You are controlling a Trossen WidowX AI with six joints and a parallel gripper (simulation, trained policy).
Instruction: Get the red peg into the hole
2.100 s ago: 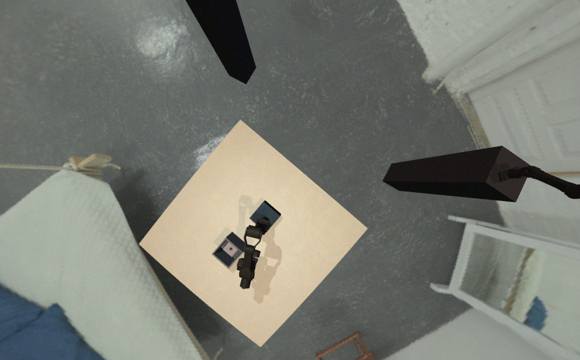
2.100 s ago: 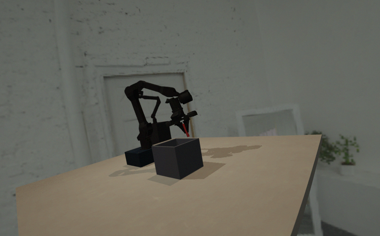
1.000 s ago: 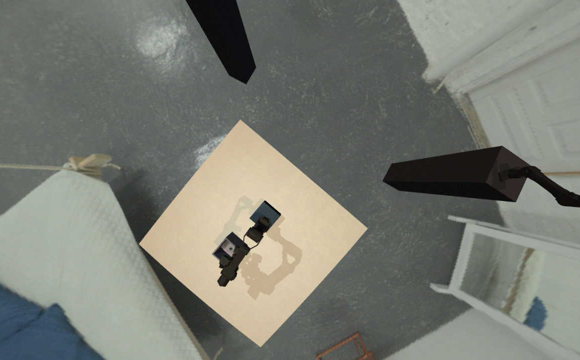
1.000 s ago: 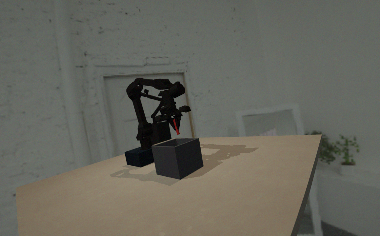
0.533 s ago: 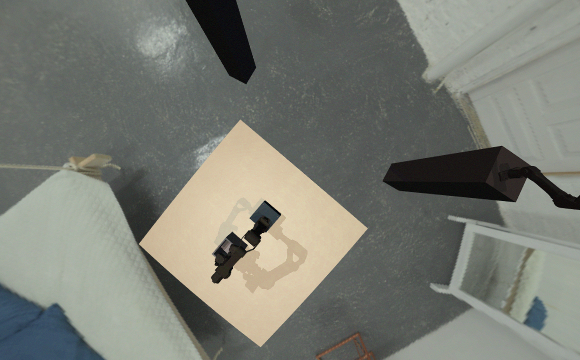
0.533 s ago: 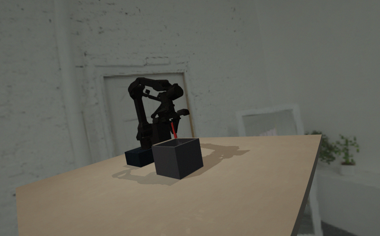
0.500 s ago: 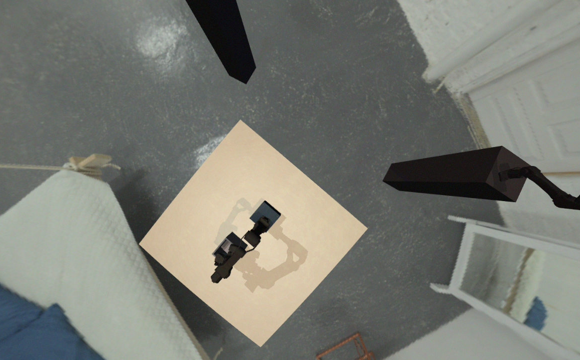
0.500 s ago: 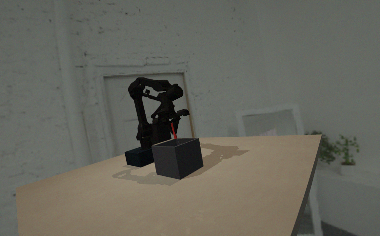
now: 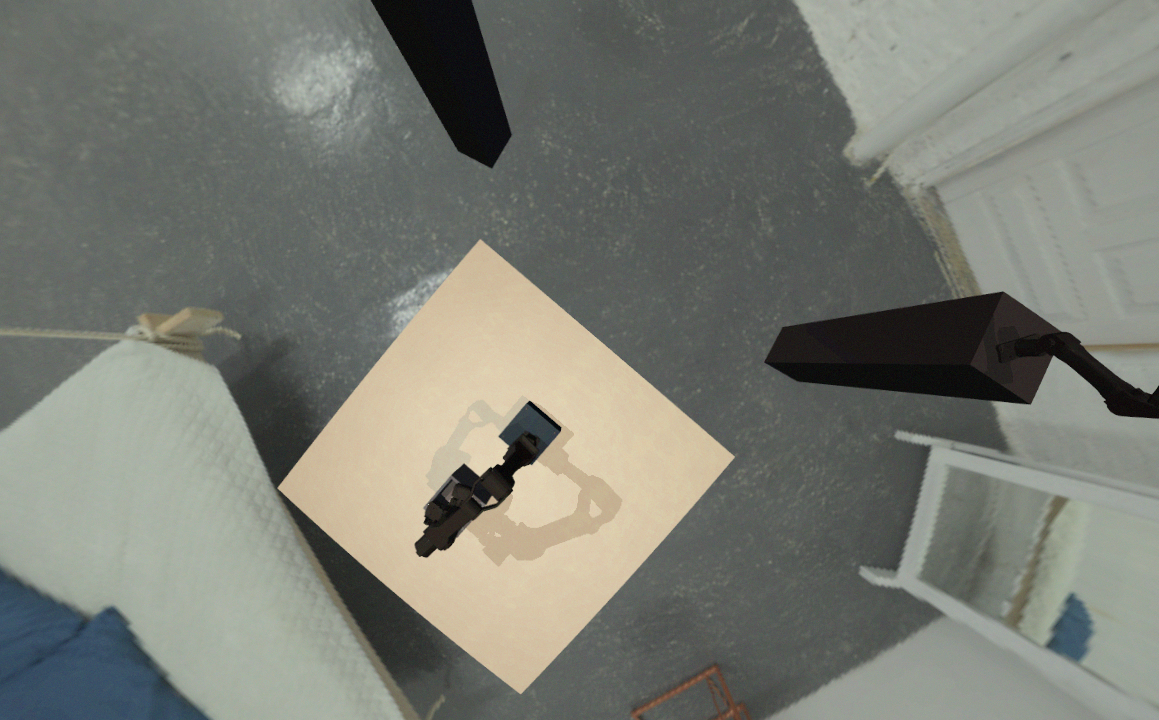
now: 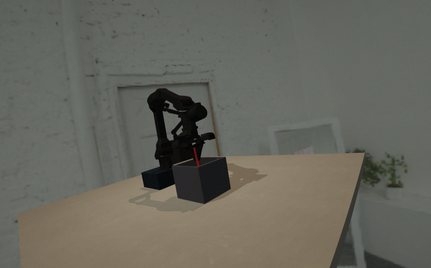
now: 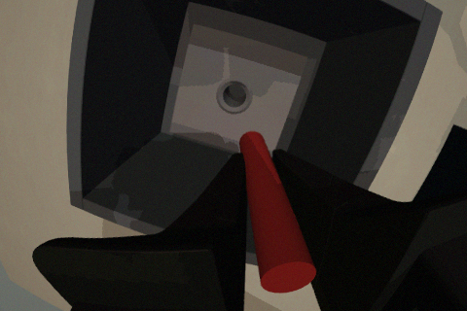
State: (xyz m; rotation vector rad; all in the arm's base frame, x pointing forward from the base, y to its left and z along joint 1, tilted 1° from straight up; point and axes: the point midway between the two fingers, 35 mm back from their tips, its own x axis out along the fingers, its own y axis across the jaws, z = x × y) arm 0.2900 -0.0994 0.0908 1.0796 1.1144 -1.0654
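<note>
Right now my gripper tip is 20 mm below the red peg. Also, from my gripper tip: plate 90 mm below, 20 mm to the right, 20 mm ahead.
</note>
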